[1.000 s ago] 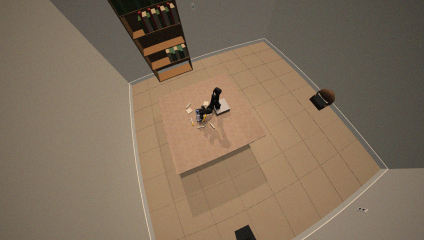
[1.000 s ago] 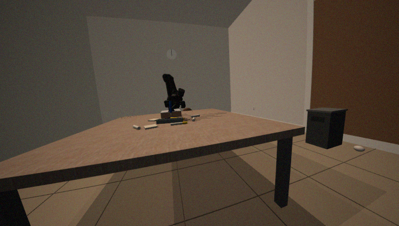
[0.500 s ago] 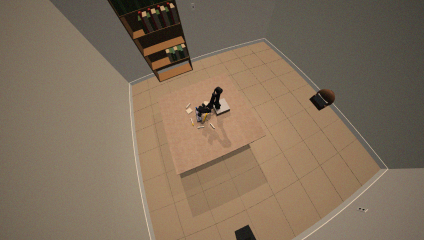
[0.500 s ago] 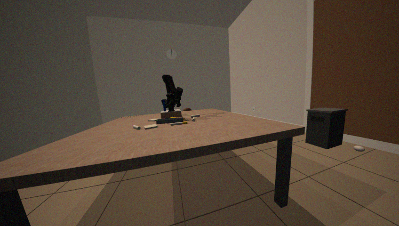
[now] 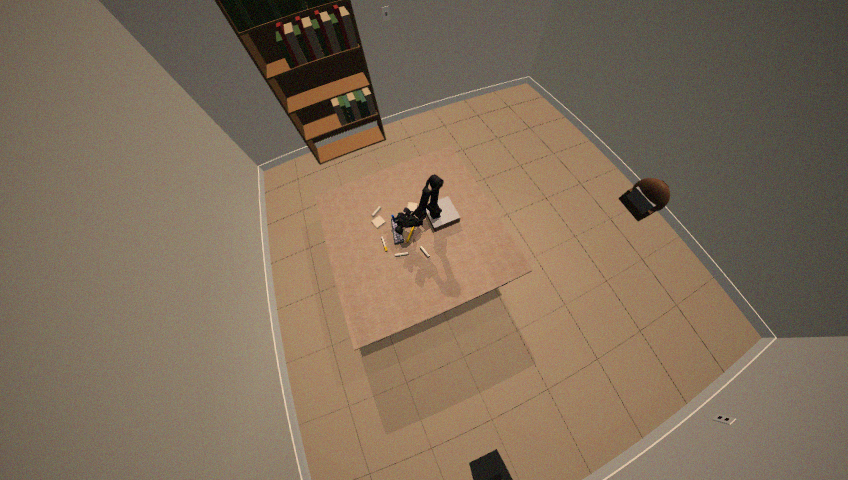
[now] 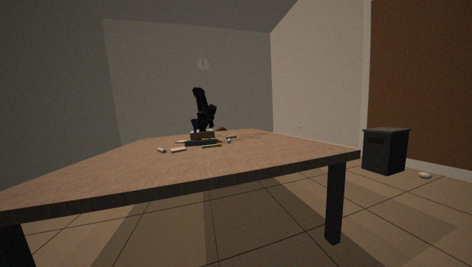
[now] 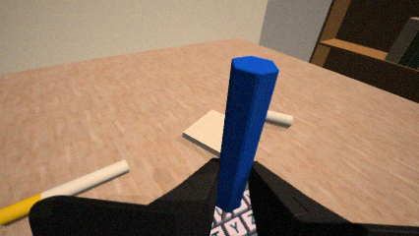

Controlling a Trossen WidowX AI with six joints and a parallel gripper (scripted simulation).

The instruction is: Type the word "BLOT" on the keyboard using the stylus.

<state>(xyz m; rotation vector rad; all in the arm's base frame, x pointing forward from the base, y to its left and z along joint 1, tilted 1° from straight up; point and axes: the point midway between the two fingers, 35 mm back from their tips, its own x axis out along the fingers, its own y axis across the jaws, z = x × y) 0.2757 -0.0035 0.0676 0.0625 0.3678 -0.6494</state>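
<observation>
My gripper tip is now 10 cm above the yellow pen, 9 cm to the right of it and 9 cm past it. Round my gripper tip: blue stylus (2 cm below); cream pad (12 cm ahead, 11 cm below, 9 cm to the right).
</observation>
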